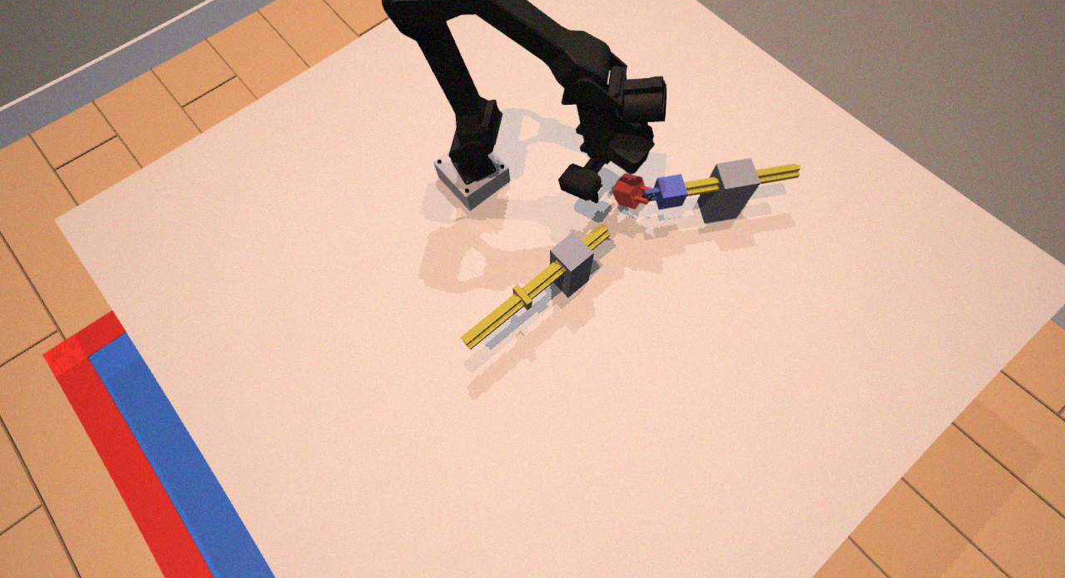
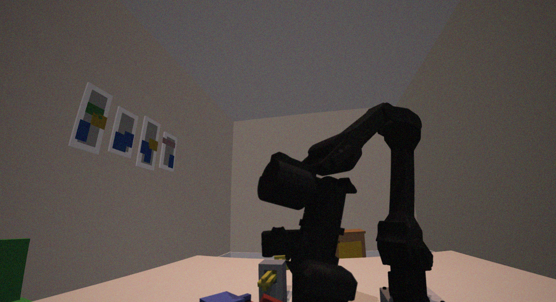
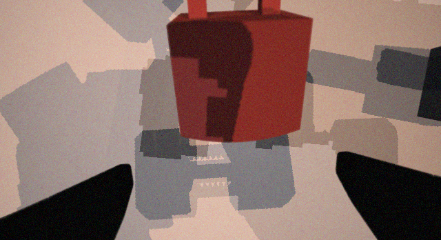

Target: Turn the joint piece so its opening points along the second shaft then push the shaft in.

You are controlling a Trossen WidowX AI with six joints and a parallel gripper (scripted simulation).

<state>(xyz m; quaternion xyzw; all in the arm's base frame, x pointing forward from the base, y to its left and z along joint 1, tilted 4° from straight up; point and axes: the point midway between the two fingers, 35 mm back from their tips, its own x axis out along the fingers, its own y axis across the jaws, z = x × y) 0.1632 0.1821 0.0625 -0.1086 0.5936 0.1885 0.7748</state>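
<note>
My gripper tip is 4 cm short of the red joint piece, 2 cm to the right of it and 2 cm below it.
</note>
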